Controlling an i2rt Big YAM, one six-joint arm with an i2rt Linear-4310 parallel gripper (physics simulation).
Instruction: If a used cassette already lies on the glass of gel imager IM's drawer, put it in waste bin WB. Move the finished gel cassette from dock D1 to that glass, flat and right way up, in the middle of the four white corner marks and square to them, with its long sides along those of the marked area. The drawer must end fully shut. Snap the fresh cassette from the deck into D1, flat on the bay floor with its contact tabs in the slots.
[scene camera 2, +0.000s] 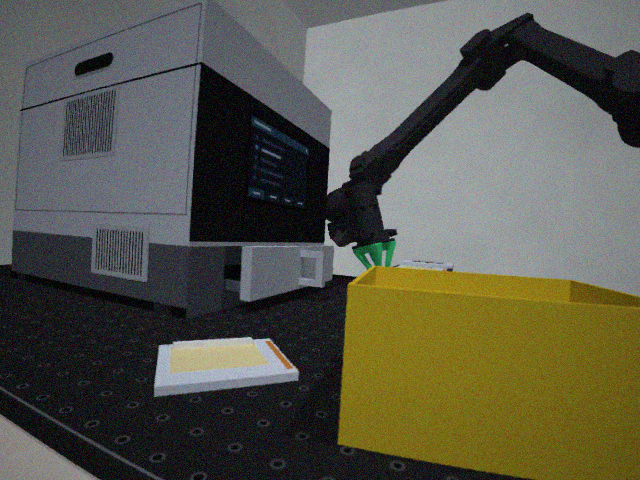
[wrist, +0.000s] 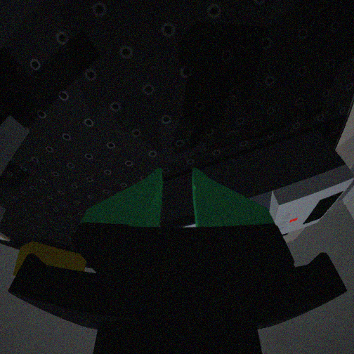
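The gripper (scene camera 2: 378, 262) (wrist: 177, 172) has its green fingers close together, with a narrow gap and nothing held. In the scene view it is beyond the bin's left corner, right of the imager, its tips partly hidden by the rim. The imager's drawer (scene camera 2: 269, 271) stands slightly out; its glass is hidden. A white cassette (scene camera 2: 219, 359) with a cream window and orange strip lies flat on the deck before the imager. The yellow waste bin (scene camera 2: 485, 377) (wrist: 55, 257) stands at the right. A pale sliver shows low between the fingers in the wrist view; I cannot tell whether it is the finished cassette.
The gel imager (scene camera 2: 111, 180) fills the left of the scene view. A pale object (scene camera 2: 423, 265) shows behind the bin, mostly hidden. In the wrist view, a white unit (wrist: 302, 212) with a red display stands at the right, and a grey block (wrist: 10, 142) is at the left edge.
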